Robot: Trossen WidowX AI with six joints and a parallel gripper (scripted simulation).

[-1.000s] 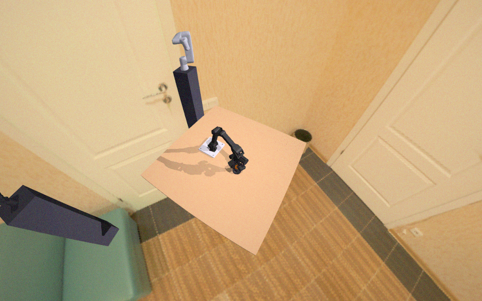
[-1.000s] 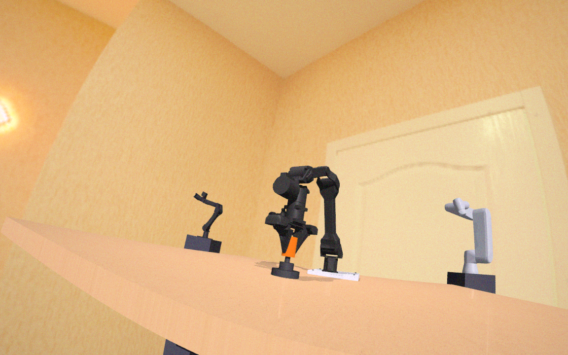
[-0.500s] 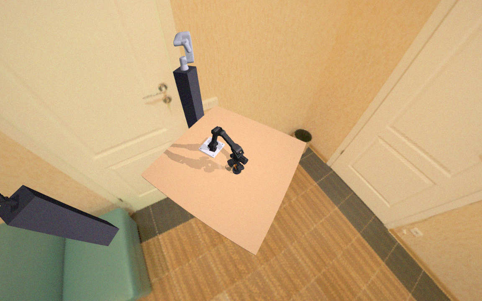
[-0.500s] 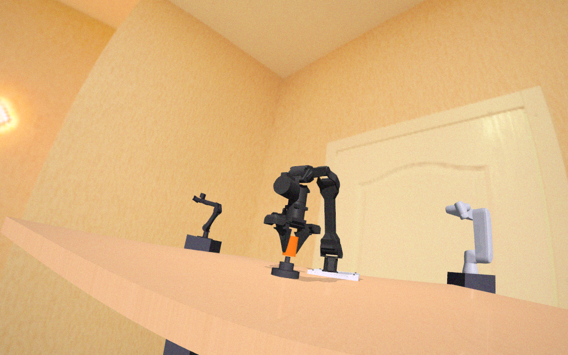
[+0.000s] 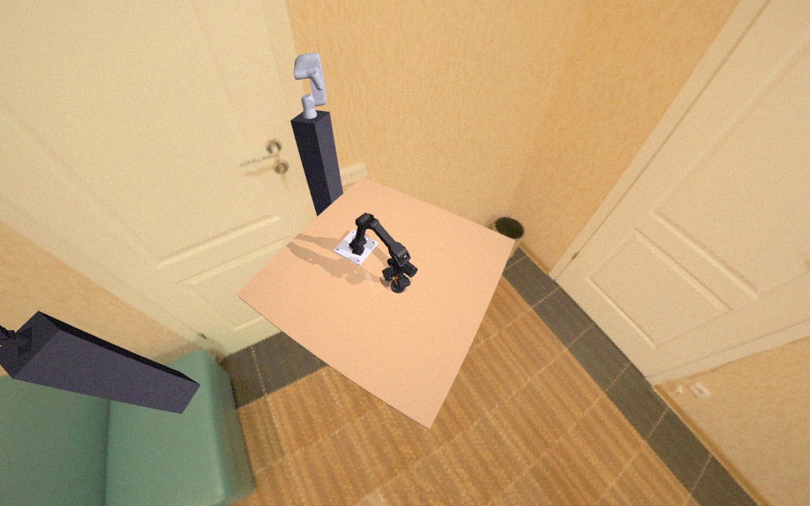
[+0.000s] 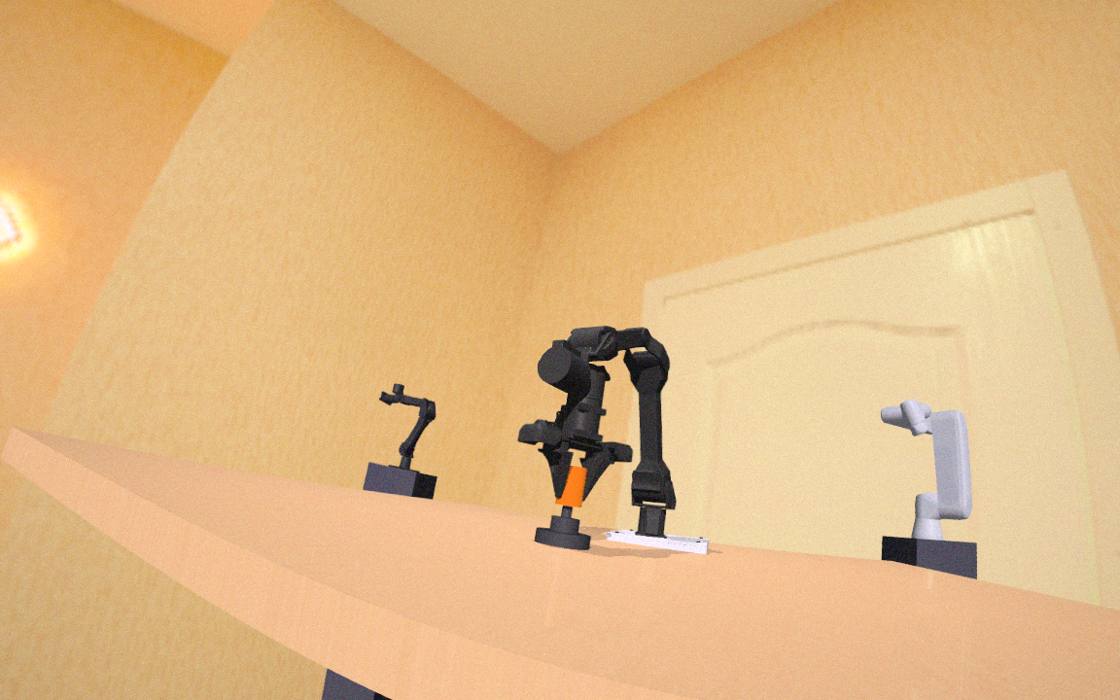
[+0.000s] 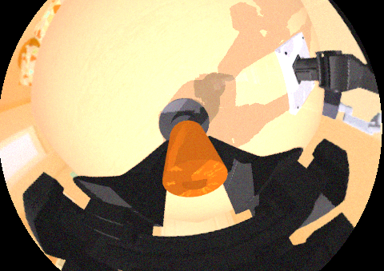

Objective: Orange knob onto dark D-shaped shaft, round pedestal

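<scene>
The orange knob lies 20 mm above my gripper tip. Round my gripper tip: round pedestal: 40 mm below.
</scene>
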